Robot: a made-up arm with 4 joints.
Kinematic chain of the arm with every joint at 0, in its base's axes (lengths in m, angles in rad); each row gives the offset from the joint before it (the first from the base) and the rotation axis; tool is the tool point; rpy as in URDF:
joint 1: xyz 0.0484 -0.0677 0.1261 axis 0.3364 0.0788 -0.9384
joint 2: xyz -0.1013 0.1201 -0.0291 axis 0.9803 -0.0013 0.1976
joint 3: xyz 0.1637 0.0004 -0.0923 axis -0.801 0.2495 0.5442
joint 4: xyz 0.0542 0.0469 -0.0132 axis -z
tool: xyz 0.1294 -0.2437 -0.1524 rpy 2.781 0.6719 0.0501
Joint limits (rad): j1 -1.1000..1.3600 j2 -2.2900..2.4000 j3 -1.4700..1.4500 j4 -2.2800..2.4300
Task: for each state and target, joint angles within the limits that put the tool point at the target. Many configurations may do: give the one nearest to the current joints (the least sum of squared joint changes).
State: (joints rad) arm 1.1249 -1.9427 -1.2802 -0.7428
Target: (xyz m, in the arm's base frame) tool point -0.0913 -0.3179 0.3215
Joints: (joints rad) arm 0.9319 -2.0280 -1.1116 0.0837
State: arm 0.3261 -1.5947 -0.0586 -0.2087
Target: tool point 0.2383 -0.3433 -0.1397
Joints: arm 0.7377 -0.7478 0.2272 -0.8163
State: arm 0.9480 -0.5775 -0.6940 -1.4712
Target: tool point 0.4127 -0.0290 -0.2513
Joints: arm 0.7946 -0.4174 0.1428 -1.8701
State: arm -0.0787 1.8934 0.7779 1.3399
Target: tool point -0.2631 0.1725 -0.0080
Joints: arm -0.5658 2.0975 0.2460 1.4929
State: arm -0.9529 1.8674 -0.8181 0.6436
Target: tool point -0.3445 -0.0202 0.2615
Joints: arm -1.1000 2.3881 -0.8333 1.2829
